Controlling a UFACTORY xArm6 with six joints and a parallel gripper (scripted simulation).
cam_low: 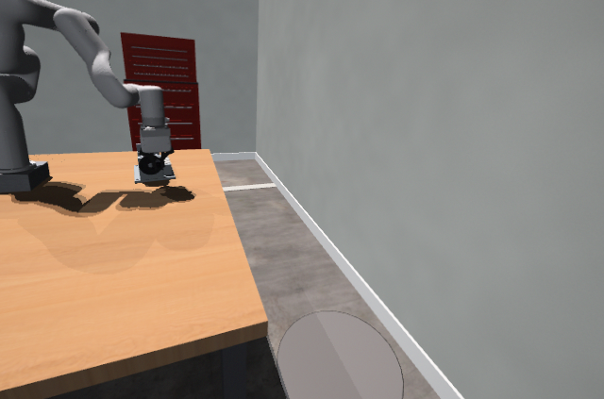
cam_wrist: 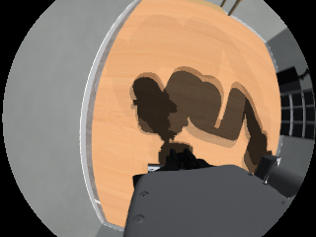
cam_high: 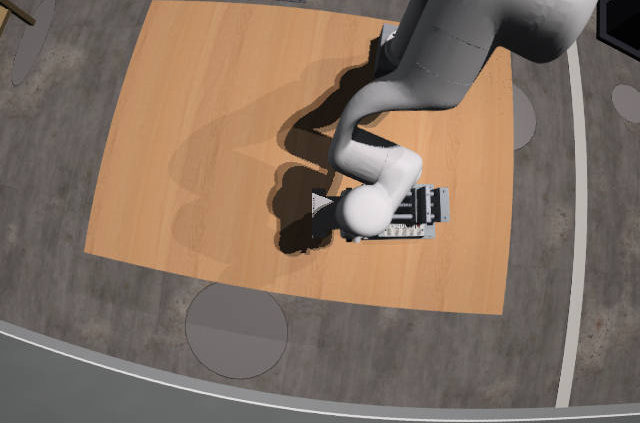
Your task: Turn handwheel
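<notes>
Now: hand 20 mm to the right of the black handwheel and 10 mm past it. From my hand the other things lie so: stop: 170 mm to the left, 70 mm behind.
</notes>
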